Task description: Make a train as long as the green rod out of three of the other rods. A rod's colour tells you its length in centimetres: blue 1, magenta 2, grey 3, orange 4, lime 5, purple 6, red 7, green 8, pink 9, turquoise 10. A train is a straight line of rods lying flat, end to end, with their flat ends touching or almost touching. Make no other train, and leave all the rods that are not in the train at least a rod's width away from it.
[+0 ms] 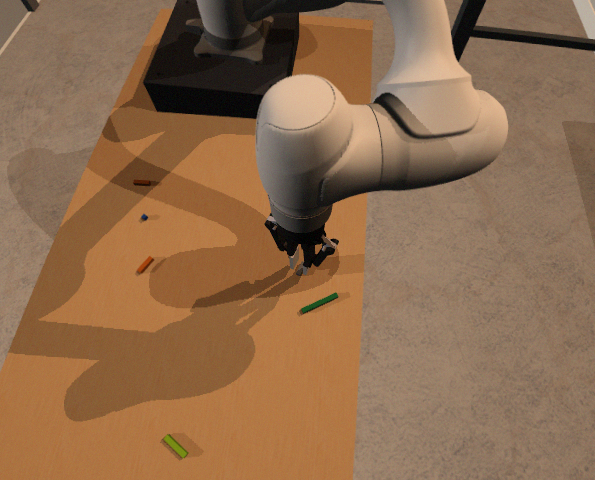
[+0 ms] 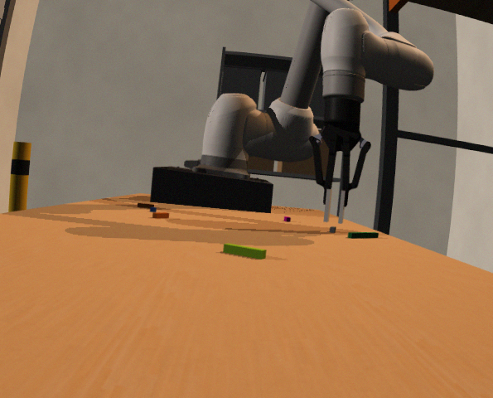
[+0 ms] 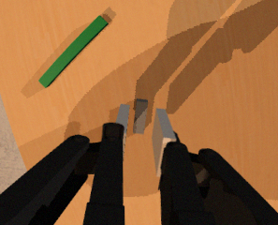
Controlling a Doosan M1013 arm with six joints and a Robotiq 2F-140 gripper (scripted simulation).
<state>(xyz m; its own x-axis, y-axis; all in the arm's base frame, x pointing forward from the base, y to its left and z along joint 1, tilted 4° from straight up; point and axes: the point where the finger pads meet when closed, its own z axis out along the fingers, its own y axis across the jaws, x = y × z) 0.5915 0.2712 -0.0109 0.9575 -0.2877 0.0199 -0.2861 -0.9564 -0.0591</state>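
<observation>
The grey rod lies 50 mm below my hand. Also, from my hand: green rod: 70 mm ahead, 50 mm to the left, 50 mm below; magenta rod: 170 mm behind, 80 mm to the right, 50 mm below; blue rod: 380 mm to the right, 70 mm behind, 50 mm below.
</observation>
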